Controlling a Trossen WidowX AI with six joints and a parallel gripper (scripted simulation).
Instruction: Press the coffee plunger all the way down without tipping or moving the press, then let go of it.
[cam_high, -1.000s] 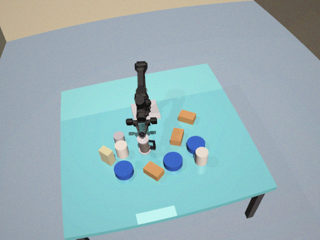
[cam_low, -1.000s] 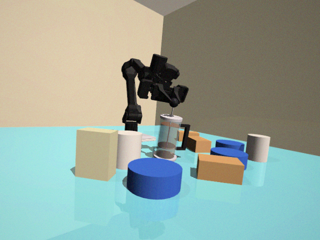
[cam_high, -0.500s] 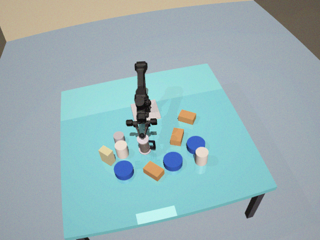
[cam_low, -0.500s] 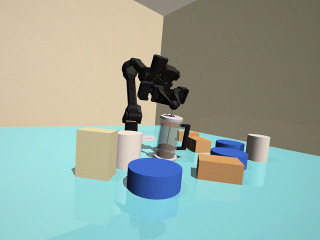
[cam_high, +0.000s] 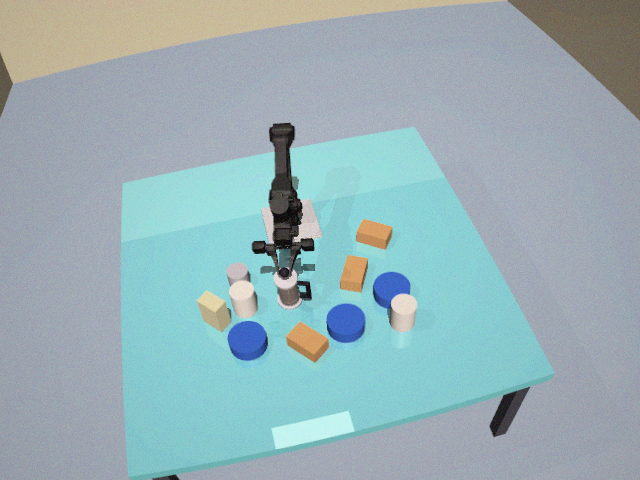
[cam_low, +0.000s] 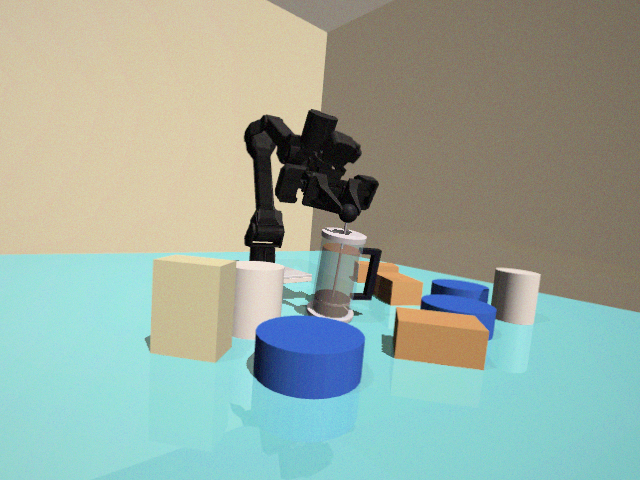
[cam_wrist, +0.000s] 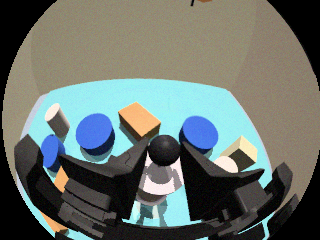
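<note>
Now: the glass coffee press 90 mm below my gripper tip, 20 mm to the left of it and 10 mm behind it. From my gripper tip the other things lie so: beige block 230 mm to the right, 130 mm below, 50 mm behind.
</note>
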